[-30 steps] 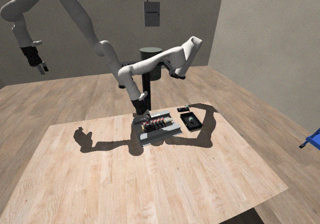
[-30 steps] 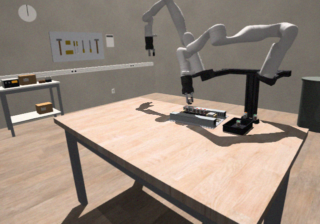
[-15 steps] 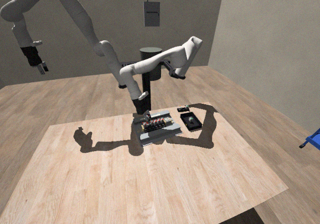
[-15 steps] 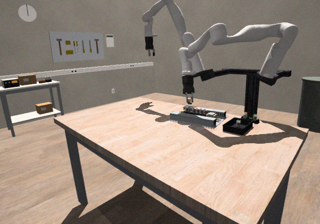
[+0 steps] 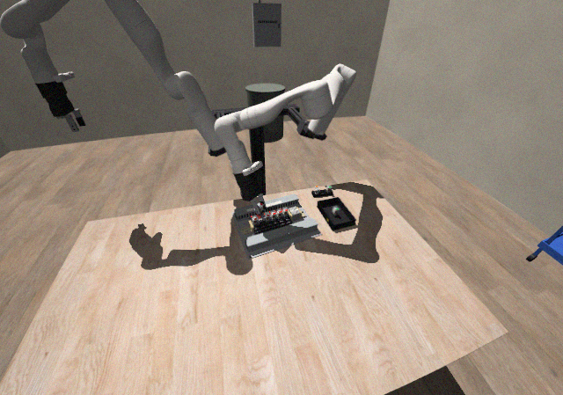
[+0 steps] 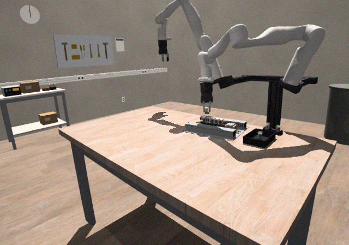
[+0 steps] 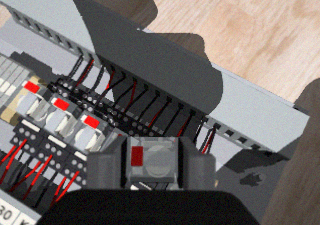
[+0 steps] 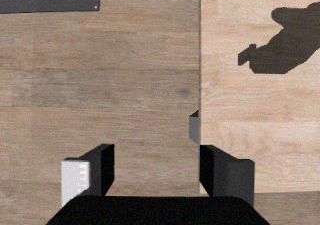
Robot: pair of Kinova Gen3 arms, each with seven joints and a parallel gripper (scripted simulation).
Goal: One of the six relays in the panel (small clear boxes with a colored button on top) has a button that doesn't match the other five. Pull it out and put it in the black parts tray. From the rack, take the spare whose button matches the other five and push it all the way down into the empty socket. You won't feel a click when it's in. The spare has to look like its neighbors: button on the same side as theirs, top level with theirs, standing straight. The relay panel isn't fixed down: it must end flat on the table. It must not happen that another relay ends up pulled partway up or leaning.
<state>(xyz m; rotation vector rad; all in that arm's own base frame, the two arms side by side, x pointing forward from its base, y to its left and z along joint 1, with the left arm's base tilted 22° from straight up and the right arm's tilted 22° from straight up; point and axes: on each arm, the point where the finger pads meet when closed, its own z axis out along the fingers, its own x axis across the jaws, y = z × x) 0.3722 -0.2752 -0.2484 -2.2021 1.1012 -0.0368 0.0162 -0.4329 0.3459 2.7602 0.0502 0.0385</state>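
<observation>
The relay panel is 6 cm to the left of my left hand and 9 cm below it. The rest, counted from my left hand: black parts tray: 4 cm ahead, 34 cm to the left, 10 cm below; then spare rack: 11 cm behind, 36 cm to the left, 11 cm below.
</observation>
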